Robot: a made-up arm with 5 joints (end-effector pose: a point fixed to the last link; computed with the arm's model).
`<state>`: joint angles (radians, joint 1 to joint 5).
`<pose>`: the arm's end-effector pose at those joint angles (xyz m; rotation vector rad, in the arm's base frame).
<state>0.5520 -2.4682 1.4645 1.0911 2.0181</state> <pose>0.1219 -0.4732 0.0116 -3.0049 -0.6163 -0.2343</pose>
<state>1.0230 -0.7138 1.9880 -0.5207 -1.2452</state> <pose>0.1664 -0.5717 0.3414 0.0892 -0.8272 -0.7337</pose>
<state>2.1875 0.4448 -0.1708 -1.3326 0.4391</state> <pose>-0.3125 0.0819 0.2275 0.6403 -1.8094 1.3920</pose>
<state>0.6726 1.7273 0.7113 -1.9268 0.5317</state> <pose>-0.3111 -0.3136 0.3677 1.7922 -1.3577 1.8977</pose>
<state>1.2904 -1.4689 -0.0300 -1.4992 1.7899</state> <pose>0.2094 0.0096 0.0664 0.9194 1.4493 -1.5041</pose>
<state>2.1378 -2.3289 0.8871 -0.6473 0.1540</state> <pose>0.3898 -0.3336 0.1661 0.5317 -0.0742 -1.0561</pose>
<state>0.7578 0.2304 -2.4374 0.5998 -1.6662</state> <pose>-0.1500 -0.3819 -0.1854 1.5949 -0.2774 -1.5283</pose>
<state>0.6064 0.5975 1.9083 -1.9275 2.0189</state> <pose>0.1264 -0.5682 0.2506 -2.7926 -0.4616 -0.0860</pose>
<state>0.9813 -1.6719 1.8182 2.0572 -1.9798</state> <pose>0.0276 -0.3831 0.1030 0.7618 2.6062 -0.1509</pose>
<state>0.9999 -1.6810 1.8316 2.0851 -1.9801</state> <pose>0.0255 -0.3841 0.1077 0.7826 2.6166 -0.1665</pose>
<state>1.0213 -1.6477 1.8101 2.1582 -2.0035</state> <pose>0.0323 -0.3786 0.1154 0.8163 2.6312 -0.1298</pose>
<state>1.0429 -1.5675 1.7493 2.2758 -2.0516</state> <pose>0.0486 -0.3669 0.1276 0.8493 2.6510 -0.0430</pose>
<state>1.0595 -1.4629 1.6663 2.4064 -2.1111</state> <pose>0.0684 -0.3523 0.1437 0.8591 2.6732 0.0547</pose>
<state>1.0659 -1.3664 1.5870 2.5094 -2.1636</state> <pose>0.0849 -0.3384 0.1590 0.8433 2.6904 0.1279</pose>
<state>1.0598 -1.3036 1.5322 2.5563 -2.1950</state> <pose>0.0948 -0.3288 0.1673 0.8167 2.6955 0.1702</pose>
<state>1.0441 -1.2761 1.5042 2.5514 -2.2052</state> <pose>0.0994 -0.3240 0.1676 0.7914 2.6893 0.1942</pose>
